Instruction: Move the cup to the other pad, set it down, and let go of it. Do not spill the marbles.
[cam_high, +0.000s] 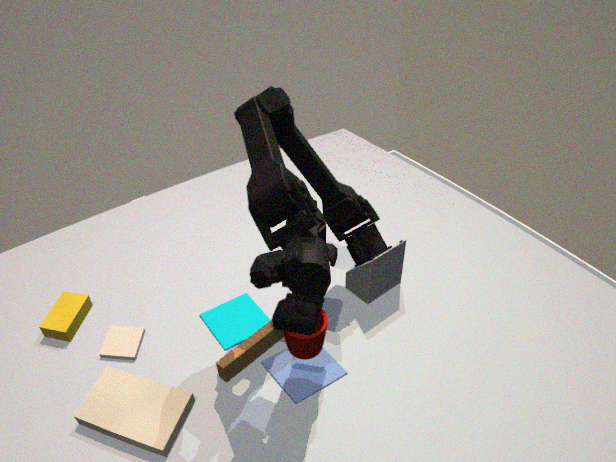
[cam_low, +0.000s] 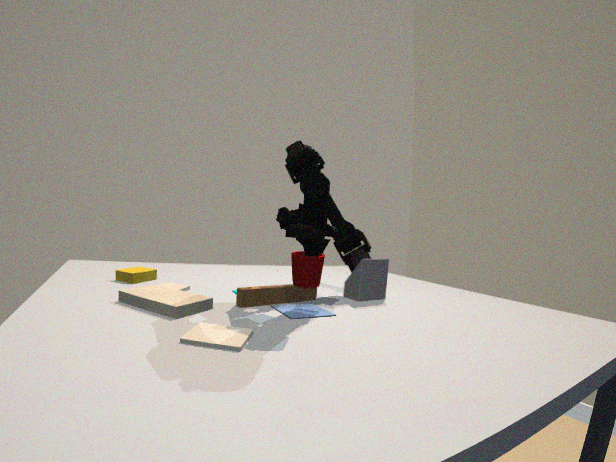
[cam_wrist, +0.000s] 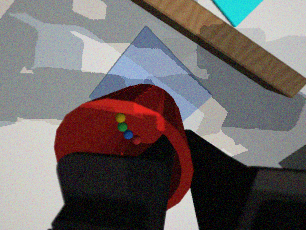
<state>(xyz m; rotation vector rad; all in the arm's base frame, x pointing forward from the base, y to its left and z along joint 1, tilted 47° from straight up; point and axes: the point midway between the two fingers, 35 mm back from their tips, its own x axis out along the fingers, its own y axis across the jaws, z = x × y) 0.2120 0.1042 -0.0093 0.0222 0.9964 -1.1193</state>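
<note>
Now: the cyan pad 7 cm ahead of my gripper tip, 16 cm to the right of it and 10 cm below it. Round my gripper tip: wooden bar: 5 cm ahead, 7 cm to the right, 8 cm below; red cup: 2 cm ahead, 2 cm to the left; pale blue pad: 3 cm ahead, 2 cm to the left, 10 cm below.
</note>
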